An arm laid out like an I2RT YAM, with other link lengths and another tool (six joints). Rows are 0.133 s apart.
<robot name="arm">
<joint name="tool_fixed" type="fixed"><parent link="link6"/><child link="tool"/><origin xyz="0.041 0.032 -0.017" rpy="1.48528 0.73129 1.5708"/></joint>
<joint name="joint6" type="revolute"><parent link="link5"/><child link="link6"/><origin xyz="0.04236 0 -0.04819"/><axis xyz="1 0 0"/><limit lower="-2.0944" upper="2.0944"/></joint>
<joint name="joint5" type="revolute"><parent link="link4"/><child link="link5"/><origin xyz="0.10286 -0.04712 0.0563"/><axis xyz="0 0 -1"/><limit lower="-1.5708" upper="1.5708"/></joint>
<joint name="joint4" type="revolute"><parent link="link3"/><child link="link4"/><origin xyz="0.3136 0.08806 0.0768"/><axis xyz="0 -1 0"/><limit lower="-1.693" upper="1.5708"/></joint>
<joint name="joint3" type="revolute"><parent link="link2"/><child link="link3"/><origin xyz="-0.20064 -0.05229 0"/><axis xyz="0 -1 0"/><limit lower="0" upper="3.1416"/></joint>
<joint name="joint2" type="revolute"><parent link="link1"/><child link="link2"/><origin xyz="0.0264 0.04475 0.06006"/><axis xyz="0 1 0"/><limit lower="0" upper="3.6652"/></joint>
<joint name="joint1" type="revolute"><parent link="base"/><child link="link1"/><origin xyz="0 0 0.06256"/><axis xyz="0 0 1"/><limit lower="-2.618" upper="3.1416"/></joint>
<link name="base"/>
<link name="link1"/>
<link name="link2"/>
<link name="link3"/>
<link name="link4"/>
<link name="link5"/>
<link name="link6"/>
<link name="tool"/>
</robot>
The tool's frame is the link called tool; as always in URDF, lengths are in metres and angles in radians.
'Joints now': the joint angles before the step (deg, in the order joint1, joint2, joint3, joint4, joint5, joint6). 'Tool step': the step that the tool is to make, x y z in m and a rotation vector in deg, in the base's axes. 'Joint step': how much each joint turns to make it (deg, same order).
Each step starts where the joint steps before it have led.
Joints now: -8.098, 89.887, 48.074, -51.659, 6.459, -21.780
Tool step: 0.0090, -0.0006, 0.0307, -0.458, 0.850, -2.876
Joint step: -0.026, -0.811, 5.155, -7.079, 0.372, 2.903
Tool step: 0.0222, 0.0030, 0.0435, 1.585, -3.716, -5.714
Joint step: 0.011, -1.413, 6.925, -5.432, -2.405, 5.627
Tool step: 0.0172, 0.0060, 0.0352, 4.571, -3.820, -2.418
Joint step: -0.010, -0.394, 5.736, -3.070, -5.071, 2.395
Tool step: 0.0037, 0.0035, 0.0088, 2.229, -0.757, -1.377
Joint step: 0.025, 0.006, 1.365, -0.879, -2.273, 1.468
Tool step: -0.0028, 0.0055, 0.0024, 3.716, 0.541, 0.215
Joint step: 0.004, 0.002, 0.000, -1.068, -3.607, -0.128
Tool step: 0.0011, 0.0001, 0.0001, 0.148, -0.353, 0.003
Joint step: -0.003, 0.007, 0.013, 0.323, -0.196, -0.003
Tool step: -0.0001, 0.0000, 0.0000, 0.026, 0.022, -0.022
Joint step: -0.009, -0.011, -0.014, -0.021, -0.022, 0.014
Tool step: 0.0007, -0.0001, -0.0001, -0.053, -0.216, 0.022
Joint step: 0.006, 0.008, 0.000, 0.228, 0.022, -0.016
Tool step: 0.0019, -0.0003, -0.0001, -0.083, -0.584, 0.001
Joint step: -0.005, 0.013, 0.011, 0.591, 0.000, -0.006
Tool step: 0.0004, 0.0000, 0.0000, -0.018, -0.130, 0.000
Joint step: 0.009, -0.006, -0.003, 0.129, 0.000, 0.009
